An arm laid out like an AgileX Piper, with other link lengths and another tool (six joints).
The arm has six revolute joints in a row. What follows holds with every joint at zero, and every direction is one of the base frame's. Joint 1 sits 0.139 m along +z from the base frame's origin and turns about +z. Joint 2 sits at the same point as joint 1 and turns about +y. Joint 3 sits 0.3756 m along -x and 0.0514 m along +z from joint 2 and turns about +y. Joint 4 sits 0.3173 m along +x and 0.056 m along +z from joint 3 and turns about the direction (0.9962, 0, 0.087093). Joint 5 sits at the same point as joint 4 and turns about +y. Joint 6 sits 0.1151 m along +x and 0.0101 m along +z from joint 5 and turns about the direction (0.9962, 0, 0.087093). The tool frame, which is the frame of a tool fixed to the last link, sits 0.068 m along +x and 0.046 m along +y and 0.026 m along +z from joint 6; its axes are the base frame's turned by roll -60.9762, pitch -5.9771 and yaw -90.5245 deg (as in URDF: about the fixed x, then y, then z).
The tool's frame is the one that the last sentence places.
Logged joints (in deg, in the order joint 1, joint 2, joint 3, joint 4, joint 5, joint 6), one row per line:
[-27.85, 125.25, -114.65, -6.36, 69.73, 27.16]
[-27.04, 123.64, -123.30, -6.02, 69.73, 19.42]
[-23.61, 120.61, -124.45, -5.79, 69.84, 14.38]
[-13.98, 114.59, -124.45, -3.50, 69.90, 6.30]
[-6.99, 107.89, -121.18, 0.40, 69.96, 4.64]
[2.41, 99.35, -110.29, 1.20, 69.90, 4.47]
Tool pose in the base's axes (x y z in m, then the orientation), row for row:
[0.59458, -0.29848, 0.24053, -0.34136, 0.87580, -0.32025, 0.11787]
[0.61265, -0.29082, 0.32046, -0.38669, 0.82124, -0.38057, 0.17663]
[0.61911, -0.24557, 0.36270, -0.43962, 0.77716, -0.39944, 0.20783]
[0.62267, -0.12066, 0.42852, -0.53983, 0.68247, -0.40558, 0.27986]
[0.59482, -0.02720, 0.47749, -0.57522, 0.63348, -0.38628, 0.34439]
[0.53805, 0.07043, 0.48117, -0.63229, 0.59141, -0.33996, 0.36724]
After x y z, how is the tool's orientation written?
As a quaternion, x y z w.
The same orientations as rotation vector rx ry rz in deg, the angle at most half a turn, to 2 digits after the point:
[-57.22, 146.81, -53.68]
[-62.72, 133.21, -61.73]
[-70.12, 123.95, -63.71]
[-82.94, 104.85, -62.31]
[-85.60, 94.27, -57.48]
[-93.07, 87.05, -50.04]

